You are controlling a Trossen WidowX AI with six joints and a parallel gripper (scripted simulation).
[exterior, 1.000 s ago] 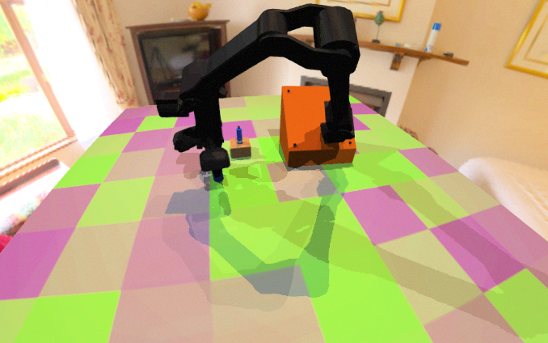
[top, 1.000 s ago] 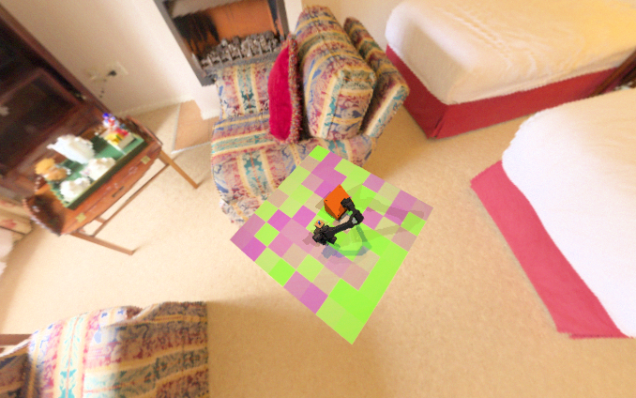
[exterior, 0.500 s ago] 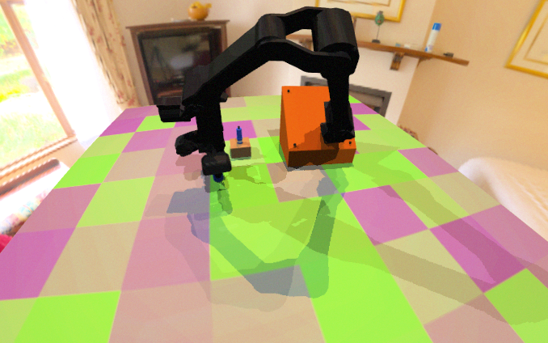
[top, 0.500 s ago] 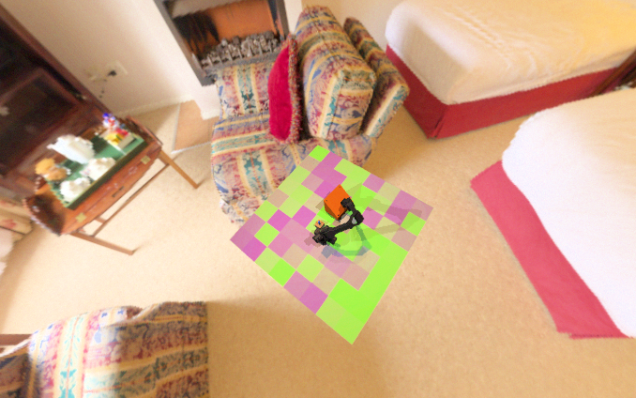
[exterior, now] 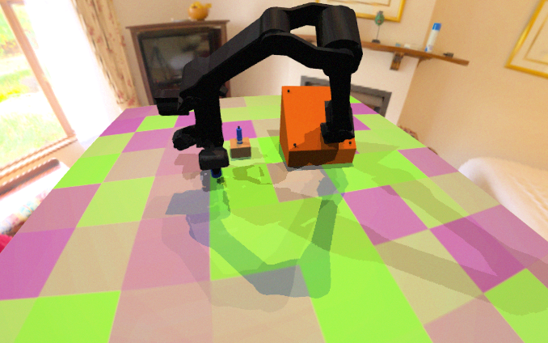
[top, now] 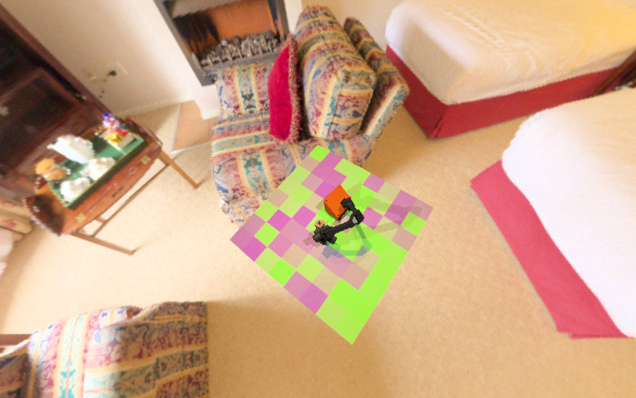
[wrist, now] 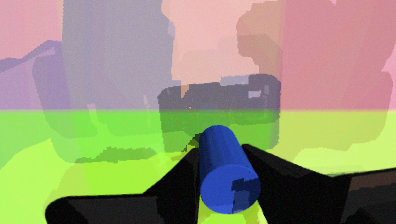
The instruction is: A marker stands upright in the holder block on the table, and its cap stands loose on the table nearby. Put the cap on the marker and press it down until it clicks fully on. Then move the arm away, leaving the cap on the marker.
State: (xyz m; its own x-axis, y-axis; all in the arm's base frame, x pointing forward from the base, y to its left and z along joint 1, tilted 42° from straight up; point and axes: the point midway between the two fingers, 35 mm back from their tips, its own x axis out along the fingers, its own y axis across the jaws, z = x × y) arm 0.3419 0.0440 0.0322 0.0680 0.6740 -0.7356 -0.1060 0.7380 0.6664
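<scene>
The brown holder block is 130 mm to the right of my gripper tip, 70 mm behind it and 10 mm below it. Also, from my gripper tip: blue cap: 10 mm above.
</scene>
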